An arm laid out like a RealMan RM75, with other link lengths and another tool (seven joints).
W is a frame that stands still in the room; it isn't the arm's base.
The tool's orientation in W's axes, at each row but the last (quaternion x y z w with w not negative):
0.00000 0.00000 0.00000 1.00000
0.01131 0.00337 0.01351 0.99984
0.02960 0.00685 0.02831 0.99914
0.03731 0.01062 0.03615 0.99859
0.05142 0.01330 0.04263 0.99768
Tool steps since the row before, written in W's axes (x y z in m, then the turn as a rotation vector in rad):
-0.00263 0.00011 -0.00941 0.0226 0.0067 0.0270
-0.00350 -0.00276 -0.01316 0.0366 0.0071 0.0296
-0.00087 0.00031 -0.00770 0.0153 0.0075 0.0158
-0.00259 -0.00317 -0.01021 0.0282 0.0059 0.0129
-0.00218 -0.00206 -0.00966 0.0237 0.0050 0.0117
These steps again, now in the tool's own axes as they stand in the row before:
-0.00263 0.00011 -0.00941 0.0226 0.0067 0.0270
-0.00349 -0.00296 -0.01312 0.0366 0.0068 0.0297
-0.00076 -0.00010 -0.00772 0.0155 0.0076 0.0156
-0.00263 -0.00374 -0.01001 0.0283 0.0048 0.0131
-0.00214 -0.00286 -0.00946 0.0238 0.0042 0.0119

